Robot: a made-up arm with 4 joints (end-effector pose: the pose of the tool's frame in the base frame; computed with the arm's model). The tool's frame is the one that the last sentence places.
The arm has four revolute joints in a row. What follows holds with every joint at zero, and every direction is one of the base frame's.
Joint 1 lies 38.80 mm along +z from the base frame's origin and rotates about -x.
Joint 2 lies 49.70 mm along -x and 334.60 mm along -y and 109.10 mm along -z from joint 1 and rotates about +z.
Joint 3 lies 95.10 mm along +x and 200.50 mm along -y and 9.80 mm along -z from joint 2 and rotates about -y.
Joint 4 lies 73.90 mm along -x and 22.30 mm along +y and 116.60 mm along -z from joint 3 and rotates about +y.
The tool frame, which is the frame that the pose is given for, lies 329.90 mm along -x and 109.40 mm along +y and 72.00 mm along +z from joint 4; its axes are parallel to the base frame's.
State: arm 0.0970 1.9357 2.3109 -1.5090
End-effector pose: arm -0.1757 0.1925 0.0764 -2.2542 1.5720 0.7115
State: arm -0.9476 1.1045 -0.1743 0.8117
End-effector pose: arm -0.0422 -0.3521 -0.2902 0.2620 0.3190 1.2856
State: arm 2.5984 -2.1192 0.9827 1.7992
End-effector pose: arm -0.0968 0.2625 0.1451 -0.8383 -1.7747 -0.9918
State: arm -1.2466 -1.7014 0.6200 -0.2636
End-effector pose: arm -0.0968 0.3893 -0.2659 0.1960 0.3778 -1.6135
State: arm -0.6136 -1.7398 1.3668 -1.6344
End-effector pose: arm -0.2035 -0.4845 -0.7089 -1.9185 -1.6063 -0.6602
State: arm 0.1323 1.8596 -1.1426 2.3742
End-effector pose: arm -0.0518 -0.1232 -0.2353 2.2196 -1.6436 0.5361
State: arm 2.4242 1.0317 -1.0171 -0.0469
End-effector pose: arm -0.0779 0.5172 0.2306 -2.4332 1.6731 -0.6881
